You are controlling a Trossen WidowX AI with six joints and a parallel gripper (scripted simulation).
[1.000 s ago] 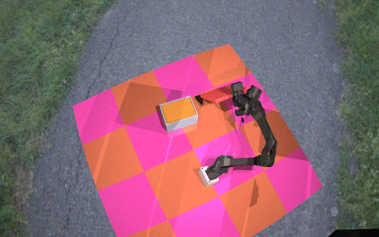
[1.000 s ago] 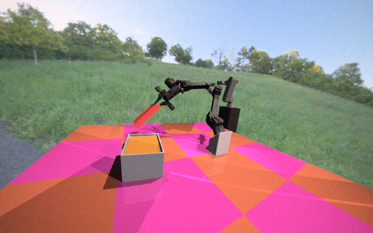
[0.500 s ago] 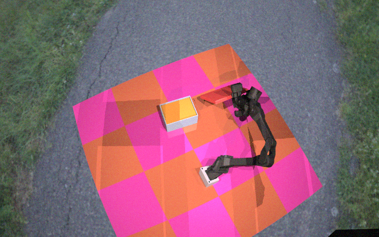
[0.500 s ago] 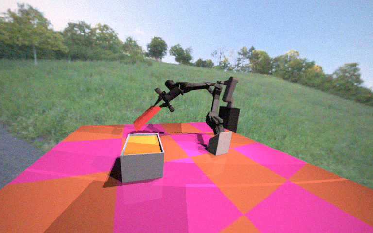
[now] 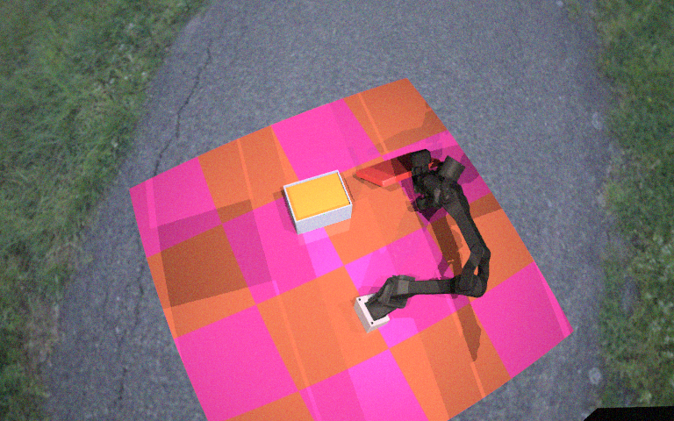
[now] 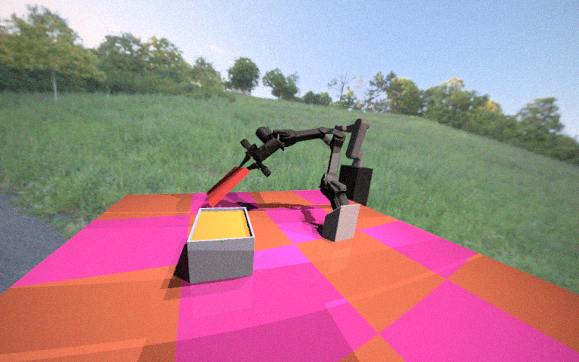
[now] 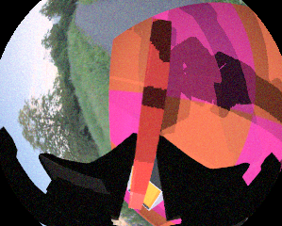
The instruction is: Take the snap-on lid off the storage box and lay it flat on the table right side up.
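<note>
Now: gripper tip 6 cm short of the snap-on lid, 1 cm to the right of it and 5 cm above it. Round my gripper tip: grey storage box 10 cm ahead, 29 cm to the left, 15 cm below.
</note>
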